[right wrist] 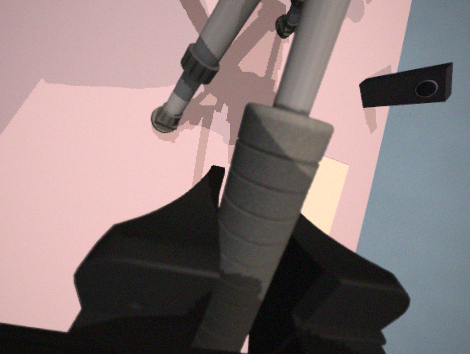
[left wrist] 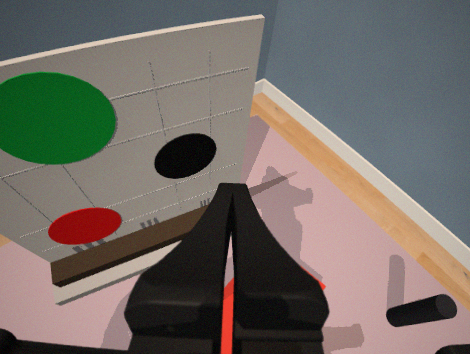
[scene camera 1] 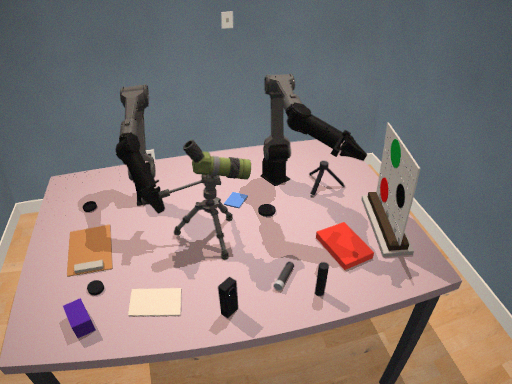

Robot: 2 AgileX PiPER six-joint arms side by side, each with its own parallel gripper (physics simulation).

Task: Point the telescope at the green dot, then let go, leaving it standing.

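The green telescope (scene camera 1: 235, 168) sits on a dark tripod (scene camera 1: 210, 201) (right wrist: 201, 64) that stands on its legs. Its wide front end faces right, nearly level, toward the upright board; the exact aim cannot be told. The board carries a green dot (scene camera 1: 396, 153) (left wrist: 56, 119) at its top, above a red dot (scene camera 1: 384, 190) (left wrist: 85, 226) and a black dot (scene camera 1: 400, 195) (left wrist: 185, 156). My right gripper (scene camera 1: 158, 201) (right wrist: 236, 186) is shut on the grip of the tripod's pan handle (scene camera 1: 184, 188) (right wrist: 270, 167). My left gripper (scene camera 1: 363, 155) (left wrist: 232, 198) is shut and empty, in front of the board.
A small tripod (scene camera 1: 324, 172) stands under the left arm. A red box (scene camera 1: 345, 245) lies before the board. A black block (scene camera 1: 228, 297) (right wrist: 400, 89), a flashlight (scene camera 1: 284, 275), a black cylinder (scene camera 1: 321, 279) (left wrist: 421, 310) and a purple block (scene camera 1: 78, 317) are near the front edge.
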